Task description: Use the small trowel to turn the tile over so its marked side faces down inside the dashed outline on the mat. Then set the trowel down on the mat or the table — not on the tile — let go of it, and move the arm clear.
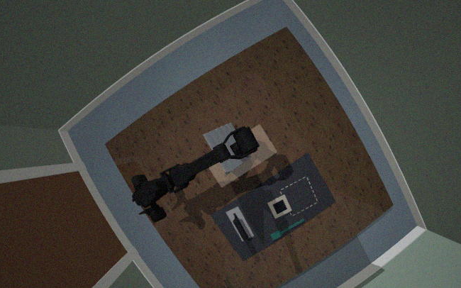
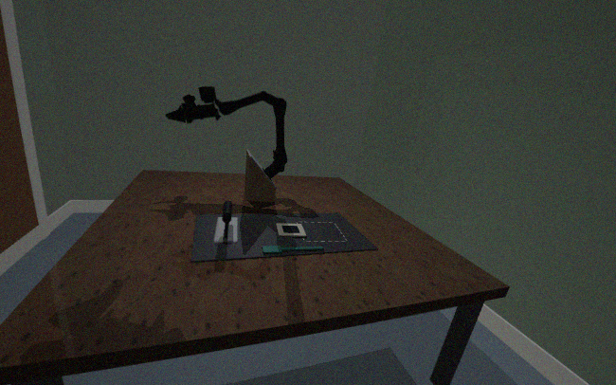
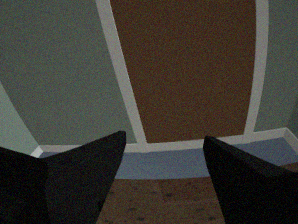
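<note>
Now: gripper tip 410 mm short of the trowel, 250 mm to the right of it and 320 mm above it. From my gripper tip the other things lie so: pale square tile (420 mm ahead, 490 mm to the left, 350 mm below); then teal bar (560 mm ahead, 440 mm to the left, 350 mm below); then dark mat (420 mm ahead, 460 mm to the left, 370 mm below).
</note>
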